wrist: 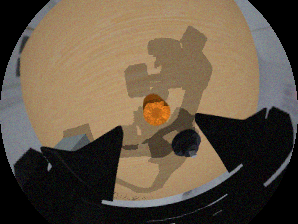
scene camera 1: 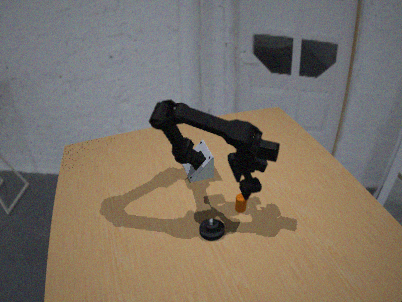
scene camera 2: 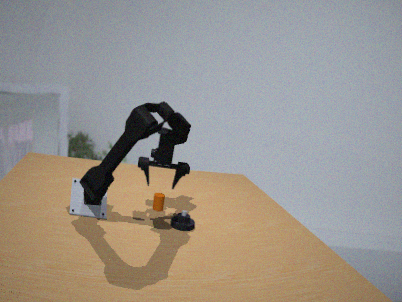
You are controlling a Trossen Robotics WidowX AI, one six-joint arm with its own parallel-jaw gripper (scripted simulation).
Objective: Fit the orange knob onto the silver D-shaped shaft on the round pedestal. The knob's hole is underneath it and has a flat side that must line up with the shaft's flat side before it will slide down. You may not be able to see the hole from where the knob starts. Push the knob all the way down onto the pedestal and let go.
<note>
My gripper (scene camera 1: 241, 190) is open, holding nothing.
My gripper is seen too in the wrist view (wrist: 160, 123) and in scene camera 2 (scene camera 2: 160, 187).
</note>
